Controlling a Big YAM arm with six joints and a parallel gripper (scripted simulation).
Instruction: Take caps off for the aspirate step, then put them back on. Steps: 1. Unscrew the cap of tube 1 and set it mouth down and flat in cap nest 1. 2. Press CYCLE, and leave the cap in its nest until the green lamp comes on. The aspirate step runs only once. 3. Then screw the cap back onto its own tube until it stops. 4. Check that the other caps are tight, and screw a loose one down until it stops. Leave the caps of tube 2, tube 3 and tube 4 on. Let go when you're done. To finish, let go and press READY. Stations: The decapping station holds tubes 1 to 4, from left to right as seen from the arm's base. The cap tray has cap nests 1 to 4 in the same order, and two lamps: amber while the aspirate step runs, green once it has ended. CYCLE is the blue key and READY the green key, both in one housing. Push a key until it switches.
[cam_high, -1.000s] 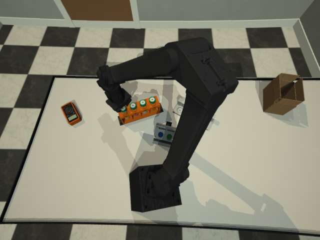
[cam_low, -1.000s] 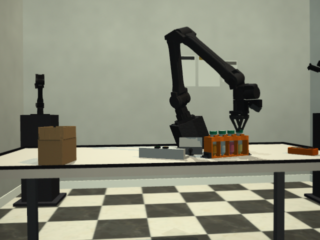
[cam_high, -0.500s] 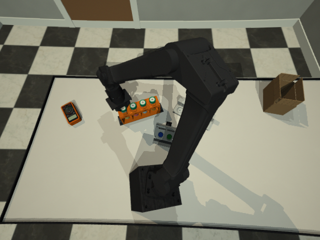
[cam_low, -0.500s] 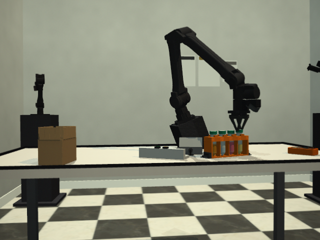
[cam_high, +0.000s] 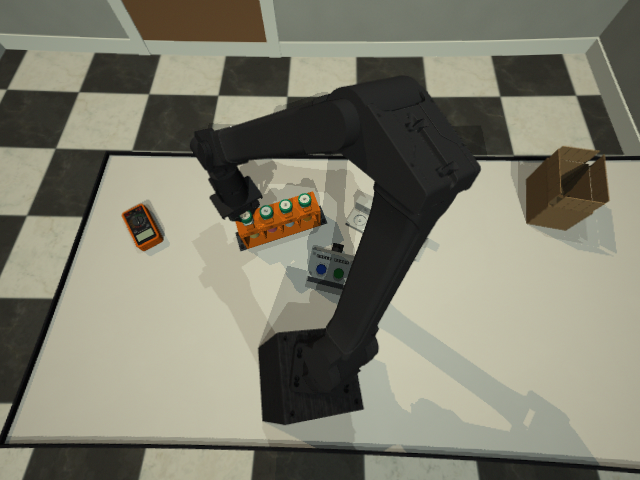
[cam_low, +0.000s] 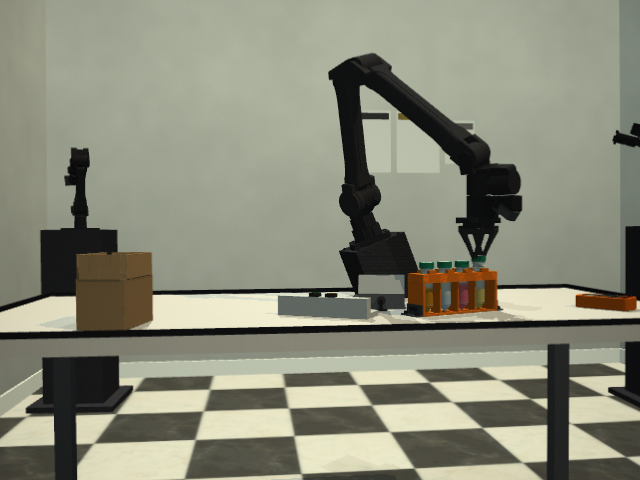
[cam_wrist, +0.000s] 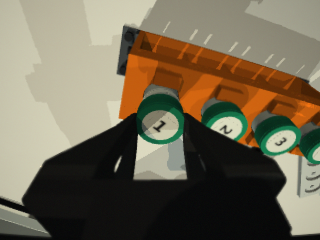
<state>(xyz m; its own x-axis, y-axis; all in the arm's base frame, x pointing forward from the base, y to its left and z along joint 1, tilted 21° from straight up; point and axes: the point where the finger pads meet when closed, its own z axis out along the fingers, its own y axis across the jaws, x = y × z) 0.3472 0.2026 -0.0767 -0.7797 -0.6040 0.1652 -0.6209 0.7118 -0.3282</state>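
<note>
The blue key is 20 cm to the right of my hand, 11 cm behind it and 7 cm below it. Round my hand: key housing (22 cm to the right, 9 cm behind, 8 cm below); then green key (24 cm to the right, 11 cm behind, 7 cm below); then cap (1 cm below).
</note>
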